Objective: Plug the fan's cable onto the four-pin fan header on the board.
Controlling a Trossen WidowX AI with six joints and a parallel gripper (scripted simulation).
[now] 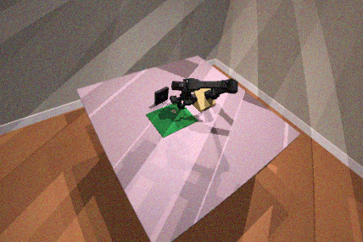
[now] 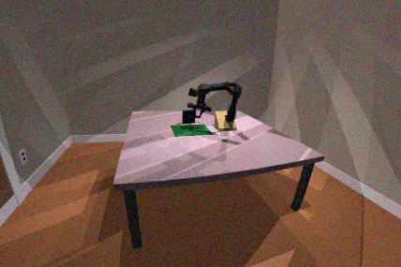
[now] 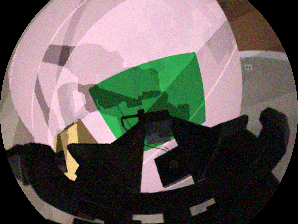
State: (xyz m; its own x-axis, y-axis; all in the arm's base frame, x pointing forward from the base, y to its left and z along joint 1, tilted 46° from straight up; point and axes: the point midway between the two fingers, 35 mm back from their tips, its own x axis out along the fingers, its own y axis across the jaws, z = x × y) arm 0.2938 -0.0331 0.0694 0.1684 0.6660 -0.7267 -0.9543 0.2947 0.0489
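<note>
My gripper tip is now 1 cm to the left of the dark plug. Also, from my gripper tip: four-pin header 1 cm behind, 8 cm to the right, 12 cm below; green board 3 cm ahead, 4 cm to the right, 13 cm below; black fan 22 cm to the right, 6 cm below.
</note>
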